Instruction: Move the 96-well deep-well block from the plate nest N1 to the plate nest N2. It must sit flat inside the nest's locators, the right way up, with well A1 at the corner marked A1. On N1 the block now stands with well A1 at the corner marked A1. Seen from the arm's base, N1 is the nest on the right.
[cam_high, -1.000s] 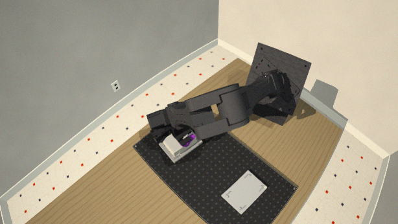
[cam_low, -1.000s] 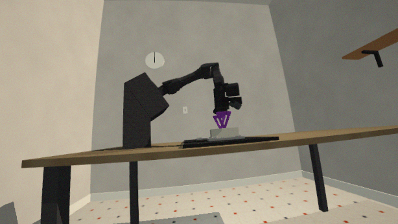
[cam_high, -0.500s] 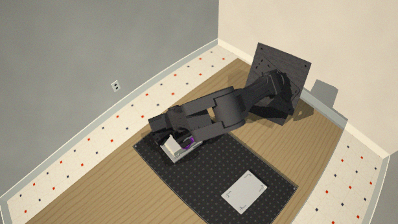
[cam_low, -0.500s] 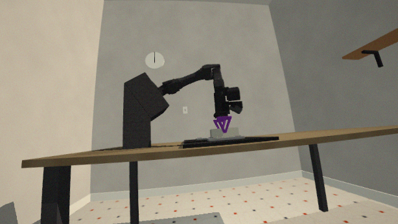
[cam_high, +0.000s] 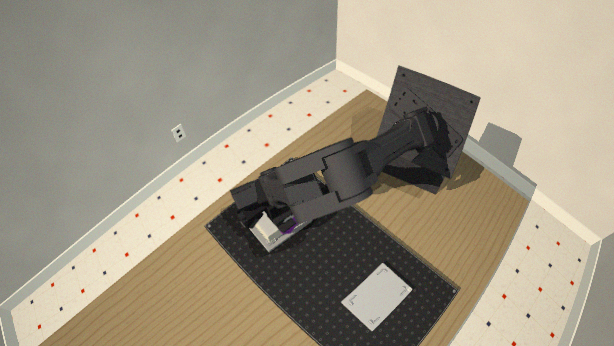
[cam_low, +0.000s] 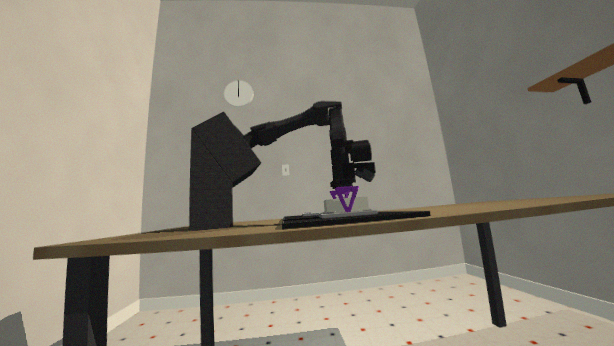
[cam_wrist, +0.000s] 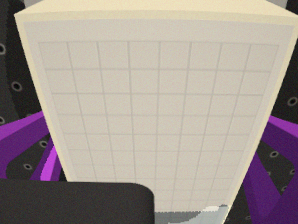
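Right now my hand is 10 mm below the cream 96-well deep-well block.
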